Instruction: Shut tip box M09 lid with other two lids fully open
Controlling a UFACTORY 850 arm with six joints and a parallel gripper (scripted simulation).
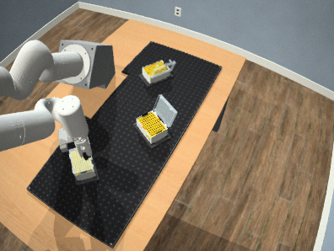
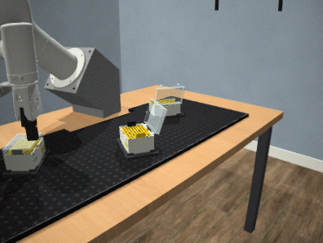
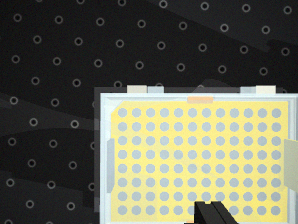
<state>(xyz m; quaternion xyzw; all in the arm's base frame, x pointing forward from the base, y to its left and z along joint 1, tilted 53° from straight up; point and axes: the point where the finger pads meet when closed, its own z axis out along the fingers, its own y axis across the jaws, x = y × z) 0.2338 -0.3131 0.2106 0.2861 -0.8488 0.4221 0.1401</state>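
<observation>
Now: the yellow tip rack 4 cm below my hand, 3 cm behind it and 2 cm to the right of it.
</observation>
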